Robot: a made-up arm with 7 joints.
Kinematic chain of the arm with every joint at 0, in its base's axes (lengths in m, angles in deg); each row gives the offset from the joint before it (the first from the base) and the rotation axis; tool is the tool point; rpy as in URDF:
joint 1: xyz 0 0 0.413 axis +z
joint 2: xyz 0 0 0 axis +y
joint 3: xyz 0 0 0.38 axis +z
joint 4: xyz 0.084 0 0 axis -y
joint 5: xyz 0.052 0 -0.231 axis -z
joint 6: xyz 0 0 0 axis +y
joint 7: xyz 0.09 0 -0.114 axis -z
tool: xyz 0 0 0 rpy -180 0 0
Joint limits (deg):
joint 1: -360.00..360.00
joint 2: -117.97..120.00
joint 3: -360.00..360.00
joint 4: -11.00..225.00
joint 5: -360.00..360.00
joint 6: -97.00..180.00
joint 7: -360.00..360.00
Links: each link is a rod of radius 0.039 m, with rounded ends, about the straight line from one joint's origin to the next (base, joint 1, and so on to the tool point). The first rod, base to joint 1, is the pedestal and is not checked.
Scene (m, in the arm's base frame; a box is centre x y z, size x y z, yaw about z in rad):
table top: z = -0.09
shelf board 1: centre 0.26 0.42 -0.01 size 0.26 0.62 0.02 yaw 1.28
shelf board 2: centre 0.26 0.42 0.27 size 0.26 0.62 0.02 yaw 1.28
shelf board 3: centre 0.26 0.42 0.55 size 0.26 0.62 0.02 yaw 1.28
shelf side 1: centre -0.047 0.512 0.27 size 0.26 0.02 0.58 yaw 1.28
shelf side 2: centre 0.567 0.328 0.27 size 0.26 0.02 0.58 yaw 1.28
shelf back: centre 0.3 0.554 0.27 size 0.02 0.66 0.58 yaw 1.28
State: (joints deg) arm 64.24 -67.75 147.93 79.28 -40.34 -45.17 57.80
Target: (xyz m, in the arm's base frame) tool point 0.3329 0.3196 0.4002
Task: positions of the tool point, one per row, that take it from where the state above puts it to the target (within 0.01 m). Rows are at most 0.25 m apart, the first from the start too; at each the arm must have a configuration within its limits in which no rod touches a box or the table.
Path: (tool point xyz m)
1: -0.1655 -0.5558 0.2541
2: 0.0396 -0.5591 0.2451
3: 0.2324 -0.4905 0.2473
4: 0.3858 -0.3591 0.2604
5: 0.4783 -0.1842 0.2840
6: 0.4980 0.0067 0.3165
7: 0.4453 0.1836 0.3561
8: 0.3329 0.3196 0.4002

